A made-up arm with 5 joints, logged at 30 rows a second.
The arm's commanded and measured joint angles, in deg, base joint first. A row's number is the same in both.
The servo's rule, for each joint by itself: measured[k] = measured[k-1] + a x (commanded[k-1-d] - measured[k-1]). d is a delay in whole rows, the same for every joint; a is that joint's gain. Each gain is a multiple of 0.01, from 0.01 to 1. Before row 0 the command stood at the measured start. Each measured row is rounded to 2 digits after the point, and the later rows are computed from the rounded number. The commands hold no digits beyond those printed.
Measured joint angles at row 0:
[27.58, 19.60, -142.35, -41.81, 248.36]
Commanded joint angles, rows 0 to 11:
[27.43, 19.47, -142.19, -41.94, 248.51]
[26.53, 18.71, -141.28, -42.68, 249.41]
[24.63, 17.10, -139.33, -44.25, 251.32]
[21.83, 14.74, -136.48, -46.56, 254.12]
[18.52, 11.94, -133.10, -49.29, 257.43]
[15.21, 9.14, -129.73, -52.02, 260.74]
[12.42, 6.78, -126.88, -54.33, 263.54]
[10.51, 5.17, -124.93, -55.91, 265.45]
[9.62, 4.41, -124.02, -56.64, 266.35]
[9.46, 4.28, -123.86, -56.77, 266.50]
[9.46, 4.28, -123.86, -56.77, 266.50]
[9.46, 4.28, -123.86, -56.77, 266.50]
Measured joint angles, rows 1 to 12:
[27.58, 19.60, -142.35, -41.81, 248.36]
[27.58, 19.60, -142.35, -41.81, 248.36]
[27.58, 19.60, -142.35, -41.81, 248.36]
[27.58, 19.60, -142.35, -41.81, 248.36]
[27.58, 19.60, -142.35, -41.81, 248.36]
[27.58, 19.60, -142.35, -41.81, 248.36]
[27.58, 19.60, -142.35, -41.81, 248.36]
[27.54, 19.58, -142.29, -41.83, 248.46]
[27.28, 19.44, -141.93, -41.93, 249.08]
[26.59, 19.07, -140.99, -42.21, 250.54]
[25.35, 18.38, -139.37, -42.73, 252.87]
[23.57, 17.35, -137.11, -43.52, 255.83]
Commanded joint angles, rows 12 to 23:
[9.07, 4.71, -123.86, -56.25, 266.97]
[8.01, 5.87, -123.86, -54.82, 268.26]
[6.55, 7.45, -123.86, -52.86, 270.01]
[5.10, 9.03, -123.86, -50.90, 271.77]
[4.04, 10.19, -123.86, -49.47, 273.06]
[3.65, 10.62, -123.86, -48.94, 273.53]
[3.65, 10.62, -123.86, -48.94, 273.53]
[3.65, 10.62, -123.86, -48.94, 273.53]
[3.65, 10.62, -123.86, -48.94, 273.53]
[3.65, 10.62, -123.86, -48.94, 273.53]
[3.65, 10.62, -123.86, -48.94, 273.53]
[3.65, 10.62, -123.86, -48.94, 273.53]
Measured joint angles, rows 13 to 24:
[21.40, 16.04, -134.45, -44.54, 259.02]
[19.07, 14.56, -131.72, -45.71, 261.96]
[16.84, 13.06, -129.28, -46.93, 264.23]
[14.96, 11.68, -127.39, -48.10, 265.61]
[13.53, 10.50, -126.12, -49.14, 266.19]
[12.47, 9.50, -125.31, -50.06, 266.39]
[11.69, 8.66, -124.79, -50.87, 266.46]
[11.01, 8.03, -124.46, -51.52, 266.79]
[10.23, 7.68, -124.24, -51.92, 267.75]
[9.27, 7.64, -124.10, -52.03, 269.22]
[8.19, 7.86, -124.01, -51.89, 270.88]
[7.11, 8.23, -123.96, -51.60, 272.30]

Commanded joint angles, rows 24 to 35:
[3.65, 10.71, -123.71, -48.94, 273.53]
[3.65, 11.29, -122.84, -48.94, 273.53]
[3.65, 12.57, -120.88, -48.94, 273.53]
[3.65, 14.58, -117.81, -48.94, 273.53]
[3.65, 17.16, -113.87, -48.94, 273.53]
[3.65, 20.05, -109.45, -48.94, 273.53]
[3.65, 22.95, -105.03, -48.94, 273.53]
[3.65, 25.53, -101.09, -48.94, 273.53]
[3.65, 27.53, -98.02, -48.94, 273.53]
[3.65, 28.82, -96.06, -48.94, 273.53]
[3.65, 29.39, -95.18, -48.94, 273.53]
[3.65, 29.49, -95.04, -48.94, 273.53]
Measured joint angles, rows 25 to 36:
[6.21, 8.61, -123.92, -51.28, 273.10]
[5.54, 8.93, -123.90, -51.00, 273.38]
[5.05, 9.20, -123.89, -50.75, 273.48]
[4.69, 9.43, -123.88, -50.53, 273.51]
[4.42, 9.62, -123.87, -50.34, 273.52]
[4.22, 9.78, -123.87, -50.17, 273.53]
[4.07, 9.91, -123.87, -50.02, 273.53]
[3.96, 10.04, -123.81, -49.89, 273.53]
[3.88, 10.24, -123.46, -49.78, 273.53]
[3.82, 10.61, -122.53, -49.68, 273.53]
[3.78, 11.25, -120.83, -49.59, 273.53]
[3.75, 12.20, -118.32, -49.51, 273.53]

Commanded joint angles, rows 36 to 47:
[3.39, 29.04, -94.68, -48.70, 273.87]
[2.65, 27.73, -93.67, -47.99, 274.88]
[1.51, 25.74, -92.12, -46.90, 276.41]
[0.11, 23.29, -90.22, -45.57, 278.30]
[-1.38, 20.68, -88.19, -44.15, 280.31]
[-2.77, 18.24, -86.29, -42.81, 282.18]
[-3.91, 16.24, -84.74, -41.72, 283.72]
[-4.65, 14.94, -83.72, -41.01, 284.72]
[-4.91, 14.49, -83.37, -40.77, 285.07]
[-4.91, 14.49, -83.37, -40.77, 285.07]
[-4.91, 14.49, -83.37, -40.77, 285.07]
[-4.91, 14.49, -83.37, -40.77, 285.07]
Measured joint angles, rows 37 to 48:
[3.72, 13.46, -115.13, -49.44, 273.53]
[3.70, 14.98, -111.49, -49.38, 273.53]
[3.69, 16.67, -107.75, -49.33, 273.53]
[3.68, 18.41, -104.25, -49.28, 273.53]
[3.67, 20.08, -101.30, -49.24, 273.53]
[3.66, 21.57, -99.10, -49.20, 273.53]
[3.66, 22.84, -97.64, -49.17, 273.53]
[3.59, 23.83, -96.57, -49.11, 273.75]
[3.35, 24.45, -95.53, -48.98, 274.48]
[2.87, 24.66, -94.30, -48.73, 275.73]
[2.15, 24.44, -92.83, -48.35, 277.40]
[1.23, 23.84, -91.16, -47.85, 279.29]

